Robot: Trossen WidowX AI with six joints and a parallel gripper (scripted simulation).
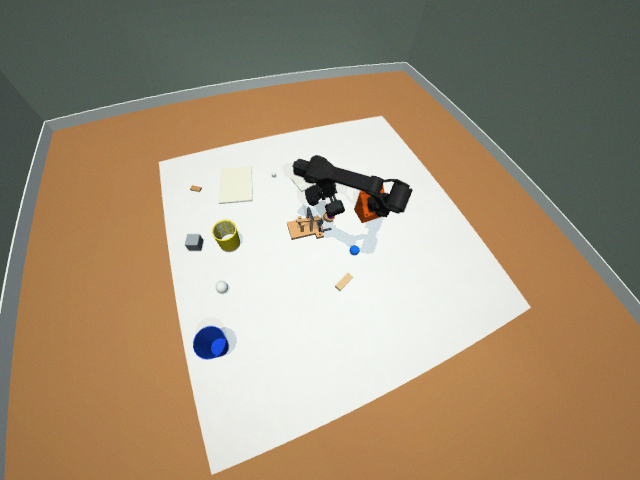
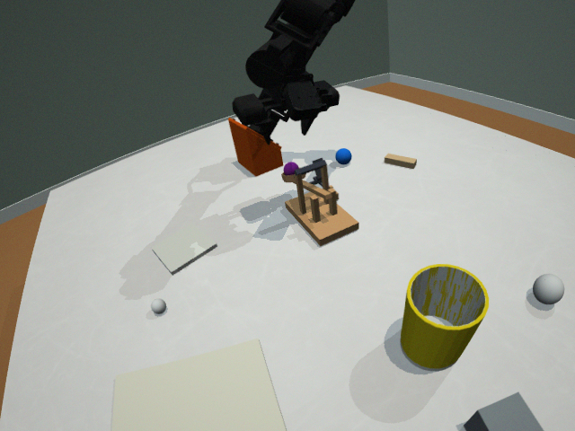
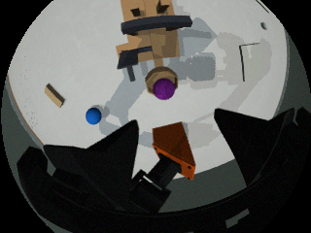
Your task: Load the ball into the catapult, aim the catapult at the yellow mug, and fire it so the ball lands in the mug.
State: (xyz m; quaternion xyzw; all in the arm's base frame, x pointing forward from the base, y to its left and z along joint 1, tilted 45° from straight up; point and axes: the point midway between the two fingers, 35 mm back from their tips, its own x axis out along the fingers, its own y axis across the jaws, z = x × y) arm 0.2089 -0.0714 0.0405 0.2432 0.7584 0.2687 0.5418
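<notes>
Now: gripper tip 7 cm above the purple ball and 1 cm past it. Also, from my gripper tip: wooden catapult: 8 cm below, 6 cm ahead, 2 cm to the left; blue ball: 17 cm to the left, 11 cm below, 4 cm behind; thin plate: 26 cm to the right, 13 cm below, 1 cm ahead.
</notes>
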